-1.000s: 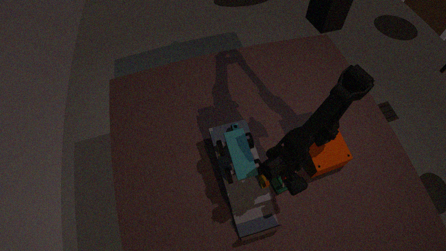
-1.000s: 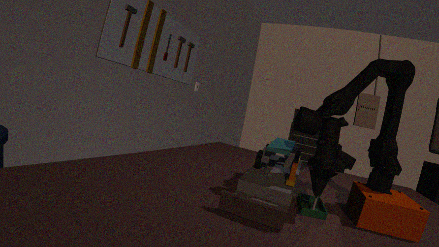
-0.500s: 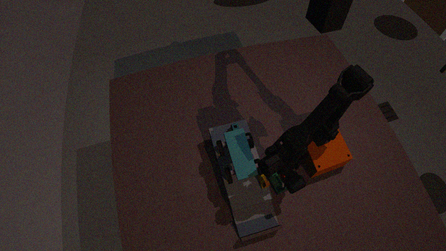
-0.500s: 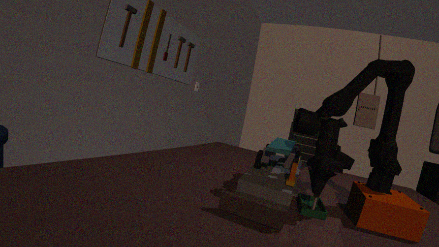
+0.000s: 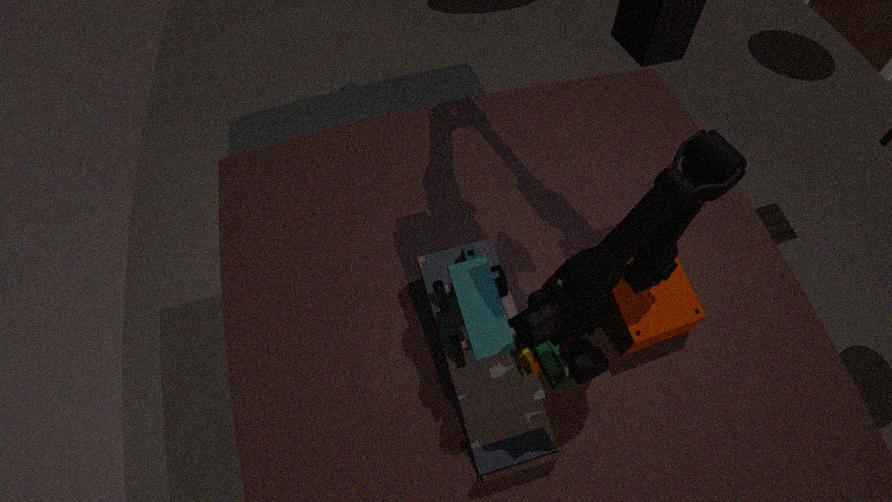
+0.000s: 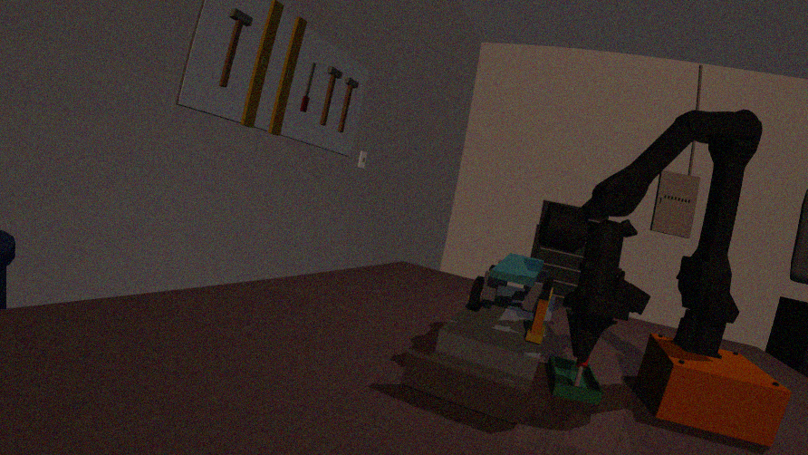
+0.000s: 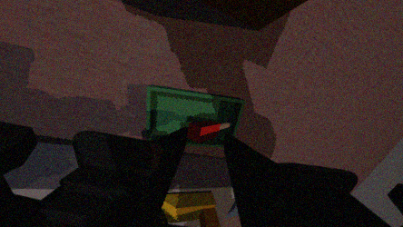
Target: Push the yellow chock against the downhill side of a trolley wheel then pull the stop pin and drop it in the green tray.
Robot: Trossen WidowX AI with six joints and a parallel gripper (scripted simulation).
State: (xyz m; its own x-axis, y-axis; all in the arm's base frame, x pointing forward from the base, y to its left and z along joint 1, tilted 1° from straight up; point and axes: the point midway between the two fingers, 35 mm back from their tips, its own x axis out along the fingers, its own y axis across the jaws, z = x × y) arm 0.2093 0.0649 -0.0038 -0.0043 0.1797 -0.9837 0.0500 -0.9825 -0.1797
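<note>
The green tray is 5 cm below my gripper tip and 1 cm to the right of it. Round my gripper tip: red-headed stop pin 1 cm to the left, 1 cm below; then grey ramp 13 cm ahead, 10 cm to the right; then yellow chock 8 cm ahead, 4 cm above, 1 cm to the right.
</note>
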